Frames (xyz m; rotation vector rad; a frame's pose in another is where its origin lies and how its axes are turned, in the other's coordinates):
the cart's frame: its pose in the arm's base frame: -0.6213 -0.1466 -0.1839 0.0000 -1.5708 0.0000
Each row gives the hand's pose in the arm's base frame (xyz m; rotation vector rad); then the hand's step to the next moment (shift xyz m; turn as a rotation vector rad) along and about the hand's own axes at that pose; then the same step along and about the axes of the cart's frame.
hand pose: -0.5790 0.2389 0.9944 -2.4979 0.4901 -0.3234
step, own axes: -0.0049 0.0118 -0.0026 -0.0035 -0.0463 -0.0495
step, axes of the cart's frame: -0.0053 -0.0084 0.0085 0.0662 0.0131 0.0068
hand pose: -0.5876 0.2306 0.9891 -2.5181 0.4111 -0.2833
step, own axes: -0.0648 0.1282 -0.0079 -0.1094 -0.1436 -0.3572
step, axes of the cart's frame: -0.0733 -0.0829 0.0919 0.3608 -0.0268 0.1711
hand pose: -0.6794 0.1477 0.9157 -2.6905 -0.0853 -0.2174
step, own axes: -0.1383 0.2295 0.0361 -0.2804 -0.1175 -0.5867
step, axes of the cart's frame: -0.1517 -0.1951 0.1097 0.5261 -0.1535 0.3692
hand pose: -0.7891 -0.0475 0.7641 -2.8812 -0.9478 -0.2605
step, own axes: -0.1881 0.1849 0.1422 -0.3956 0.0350 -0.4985
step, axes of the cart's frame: -0.1827 -0.2367 0.0201 0.4116 -0.3297 0.3579
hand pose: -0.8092 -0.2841 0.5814 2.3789 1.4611 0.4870
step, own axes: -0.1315 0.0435 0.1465 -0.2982 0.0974 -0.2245
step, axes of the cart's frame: -0.1291 -0.1488 -0.0430 0.2052 -0.2916 0.1472
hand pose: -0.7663 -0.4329 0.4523 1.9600 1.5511 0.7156
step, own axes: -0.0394 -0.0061 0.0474 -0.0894 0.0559 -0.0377
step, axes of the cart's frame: -0.0412 -0.0413 -0.0208 0.0588 -0.0951 0.0051
